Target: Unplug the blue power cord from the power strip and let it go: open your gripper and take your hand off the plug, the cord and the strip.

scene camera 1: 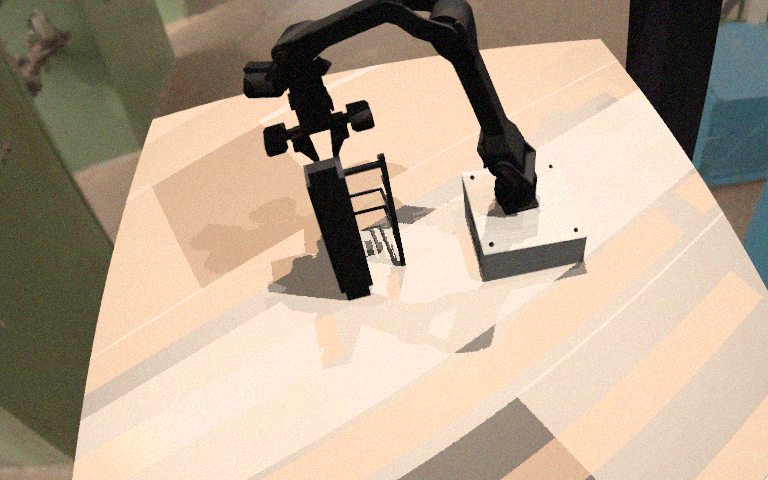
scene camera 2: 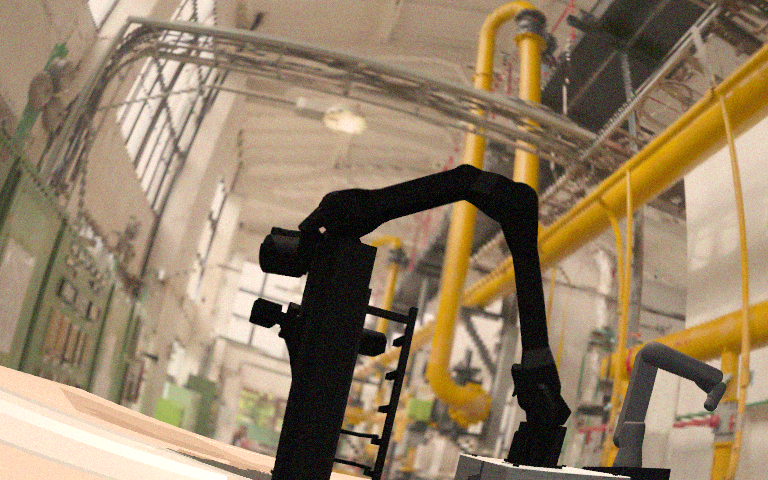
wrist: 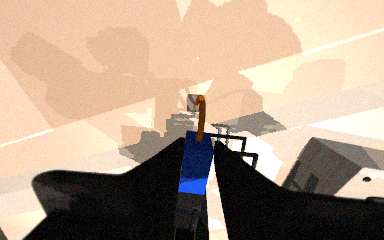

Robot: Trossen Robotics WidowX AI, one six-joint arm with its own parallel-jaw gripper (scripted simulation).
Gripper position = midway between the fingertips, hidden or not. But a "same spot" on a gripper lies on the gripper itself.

Scene:
my gripper: scene camera 1; scene camera 2; wrist 199, 143
same spot on my gripper: [scene camera 2: 291, 327] = [scene camera 1: 299, 144]

